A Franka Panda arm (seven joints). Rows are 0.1 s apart.
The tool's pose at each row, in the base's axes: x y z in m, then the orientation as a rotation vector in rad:
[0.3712 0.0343 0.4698 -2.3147 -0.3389 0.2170]
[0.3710 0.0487 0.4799 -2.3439 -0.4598 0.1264]
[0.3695 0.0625 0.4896 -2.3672 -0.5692 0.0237]
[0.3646 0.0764 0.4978 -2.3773 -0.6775 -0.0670]
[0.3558 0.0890 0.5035 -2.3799 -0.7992 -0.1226]
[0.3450 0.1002 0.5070 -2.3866 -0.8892 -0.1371]
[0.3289 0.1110 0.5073 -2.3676 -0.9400 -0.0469]
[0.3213 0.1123 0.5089 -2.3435 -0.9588 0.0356]
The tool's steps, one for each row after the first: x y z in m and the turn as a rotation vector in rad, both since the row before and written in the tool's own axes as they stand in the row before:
[0.0037 -0.0170 0.0029 -0.0555 0.0254 -0.1070]
[0.0040 -0.0163 0.0023 -0.0551 0.0363 -0.1011]
[0.0023 -0.0164 0.0033 -0.0459 0.0281 -0.0975]
[-0.0007 -0.0158 0.0043 -0.0386 -0.0004 -0.0978]
[-0.0021 -0.0151 0.0048 -0.0287 -0.0203 -0.0640]
[-0.0062 -0.0168 0.0074 0.0307 -0.0703 -0.0191]
[-0.0045 -0.0064 0.0007 0.0387 -0.0546 -0.0006]

